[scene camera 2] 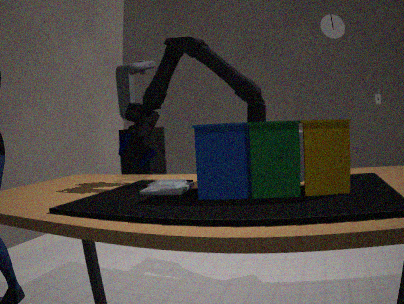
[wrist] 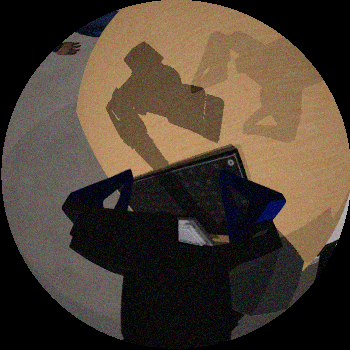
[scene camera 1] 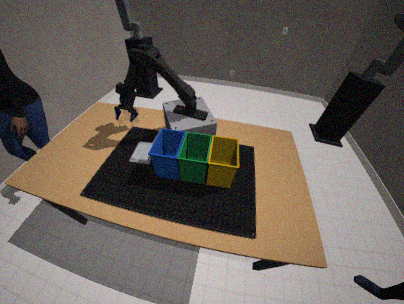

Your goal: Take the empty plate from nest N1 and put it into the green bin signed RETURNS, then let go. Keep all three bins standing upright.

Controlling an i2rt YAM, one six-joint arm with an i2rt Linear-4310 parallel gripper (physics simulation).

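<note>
A pale, flat plate-like piece lies on the black mat just left of the blue bin; part of it shows in the wrist view. Its nest marking is not readable. The green bin stands upright between the blue bin and the yellow bin, both upright. No sign is legible. My gripper is open and empty, its fingers raised over the table behind and left of the plate, apart from it.
The grey base block of the arm stands behind the bins at the table's back edge. The wooden table extends around the mat. A person stands at the left. Dark pedestals stand beyond the table.
</note>
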